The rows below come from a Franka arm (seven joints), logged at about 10 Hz.
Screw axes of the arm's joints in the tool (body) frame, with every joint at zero. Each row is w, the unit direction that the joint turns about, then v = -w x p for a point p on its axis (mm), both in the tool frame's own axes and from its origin. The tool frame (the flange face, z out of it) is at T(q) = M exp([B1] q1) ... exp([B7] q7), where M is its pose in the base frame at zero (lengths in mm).
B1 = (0, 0, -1, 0, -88, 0)
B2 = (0, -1, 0, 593, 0, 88)
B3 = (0, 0, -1, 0, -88, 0)
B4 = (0, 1, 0, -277, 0, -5.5)
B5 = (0, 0, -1, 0, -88, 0)
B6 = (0, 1, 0, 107, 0, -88)
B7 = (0, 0, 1, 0, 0, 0)
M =
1 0 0 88
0 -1 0 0
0 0 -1 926
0 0 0 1
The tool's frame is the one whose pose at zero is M.
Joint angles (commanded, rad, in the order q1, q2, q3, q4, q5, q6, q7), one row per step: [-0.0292, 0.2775, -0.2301, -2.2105, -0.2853, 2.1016, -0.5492]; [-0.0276, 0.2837, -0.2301, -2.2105, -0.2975, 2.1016, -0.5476]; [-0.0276, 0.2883, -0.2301, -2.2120, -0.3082, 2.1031, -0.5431]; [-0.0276, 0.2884, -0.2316, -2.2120, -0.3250, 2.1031, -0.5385]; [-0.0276, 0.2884, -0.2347, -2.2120, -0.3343, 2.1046, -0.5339]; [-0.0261, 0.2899, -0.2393, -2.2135, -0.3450, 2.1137, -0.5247]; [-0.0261, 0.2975, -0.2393, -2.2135, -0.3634, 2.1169, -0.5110]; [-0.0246, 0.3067, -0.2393, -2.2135, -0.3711, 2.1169, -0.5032]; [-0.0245, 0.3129, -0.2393, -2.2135, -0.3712, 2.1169, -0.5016]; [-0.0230, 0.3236, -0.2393, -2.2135, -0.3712, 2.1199, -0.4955]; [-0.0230, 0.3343, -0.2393, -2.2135, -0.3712, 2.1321, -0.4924]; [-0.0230, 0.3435, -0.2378, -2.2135, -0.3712, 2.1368, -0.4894]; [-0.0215, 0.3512, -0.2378, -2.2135, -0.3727, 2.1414, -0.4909]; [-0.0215, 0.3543, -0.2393, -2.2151, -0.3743, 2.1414, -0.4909]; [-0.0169, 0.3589, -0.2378, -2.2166, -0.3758, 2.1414, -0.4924]
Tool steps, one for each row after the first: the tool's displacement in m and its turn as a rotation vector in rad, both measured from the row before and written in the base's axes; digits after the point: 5 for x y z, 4 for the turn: [-0.00040, 0.00023, -0.00291, -0.0076, 0.0083, 0.0098]; [-0.00085, -0.00036, -0.00259, -0.0075, 0.0057, 0.0048]; [-0.00021, -0.00152, 0.00021, -0.0120, 0.0024, 0.0079]; [-0.00023, -0.00195, 0.00028, -0.0081, -0.0007, 0.0008]; [0.00006, -0.00180, -0.00063, -0.0106, -0.0059, -0.0002]; [-0.00036, -0.00075, -0.00338, -0.0157, 0.0047, 0.0036]; [-0.00078, 0.00042, -0.00440, -0.0073, 0.0086, 0.0009]; [-0.00070, 0.00006, -0.00302, -0.0006, 0.0058, -0.0012]; [-0.00064, 0.00081, -0.00512, -0.0022, 0.0061, -0.0029]; [0.00031, 0.00024, -0.00485, -0.0003, -0.0019, 0.0007]; [-0.00034, 0.00086, -0.00441, -0.0003, 0.0038, 0.0001]; [-0.00018, 0.00077, -0.00360, 0.0004, 0.0040, 0.0053]; [-0.00127, -0.00069, -0.00193, -0.0009, 0.0050, -0.0002]; [-0.00035, 0.00303, -0.00276, 0.0009, 0.0068, 0.0084]
